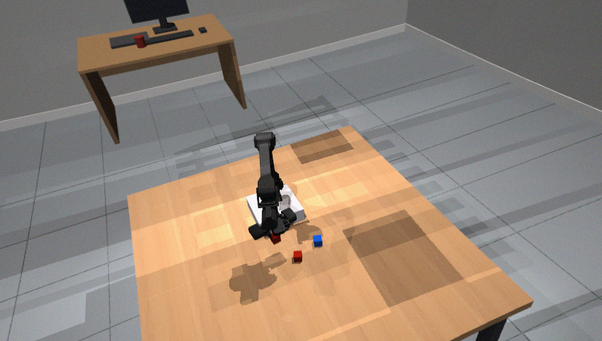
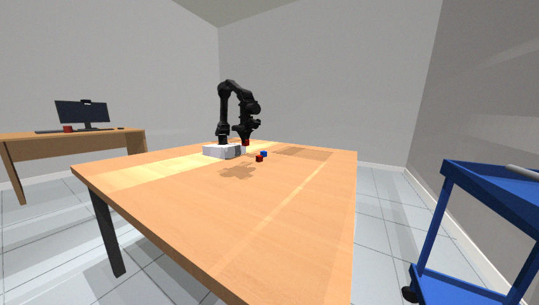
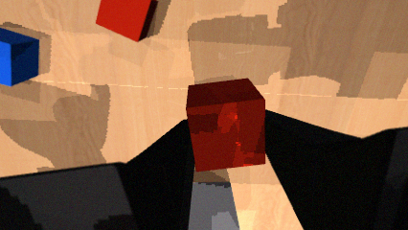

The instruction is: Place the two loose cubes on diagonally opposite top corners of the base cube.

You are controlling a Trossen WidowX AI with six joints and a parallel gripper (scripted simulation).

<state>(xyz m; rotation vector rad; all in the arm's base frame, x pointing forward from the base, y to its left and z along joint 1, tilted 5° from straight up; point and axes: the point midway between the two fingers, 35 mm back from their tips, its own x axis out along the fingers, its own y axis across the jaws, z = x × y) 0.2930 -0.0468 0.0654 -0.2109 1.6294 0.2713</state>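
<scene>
Right now my gripper tip is 18 cm to the right of the blue base cube, 10 cm above it and 1 cm past it. The rest, counted from my gripper tip: red cube (10 cm below, 8 cm to the left, 4 cm ahead).
</scene>
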